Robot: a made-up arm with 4 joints. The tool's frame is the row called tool.
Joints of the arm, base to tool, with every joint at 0 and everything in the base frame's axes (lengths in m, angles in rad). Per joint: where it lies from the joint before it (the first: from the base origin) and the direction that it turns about. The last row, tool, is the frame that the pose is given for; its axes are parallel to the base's.
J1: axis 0 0 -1 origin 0.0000 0.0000 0.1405
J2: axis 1 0 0 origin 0.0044 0.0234 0.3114
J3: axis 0 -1 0 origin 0.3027 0.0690 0.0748
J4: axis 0 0 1 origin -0.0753 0.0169 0.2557
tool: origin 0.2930 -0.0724 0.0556
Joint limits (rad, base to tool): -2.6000..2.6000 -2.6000..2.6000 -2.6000..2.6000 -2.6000..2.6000
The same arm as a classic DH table. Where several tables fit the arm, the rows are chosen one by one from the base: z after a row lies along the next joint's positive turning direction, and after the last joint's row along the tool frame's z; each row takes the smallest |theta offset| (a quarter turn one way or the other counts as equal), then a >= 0, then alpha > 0; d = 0 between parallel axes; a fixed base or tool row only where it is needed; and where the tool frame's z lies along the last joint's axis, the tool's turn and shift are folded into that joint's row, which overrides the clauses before.
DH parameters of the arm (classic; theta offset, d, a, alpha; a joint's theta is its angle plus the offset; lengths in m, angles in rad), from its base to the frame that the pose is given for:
base (fixed): 0 0 0 3.1416
J1: -1.5708 -0.4519 0.0234 -1.5708
J2: 1.5708 0.3071 0.0748 -1.5708
J3: 1.5708 -0.0859 0.0753 1.5708
J4: -0.2422 0 -0.3018 0
tool (fixed): -2.8993 0.3113 0 0
Joint limits (rad, base to tool): -2.6..2.6 -2.6..2.6 -2.6..2.6 -2.6..2.6

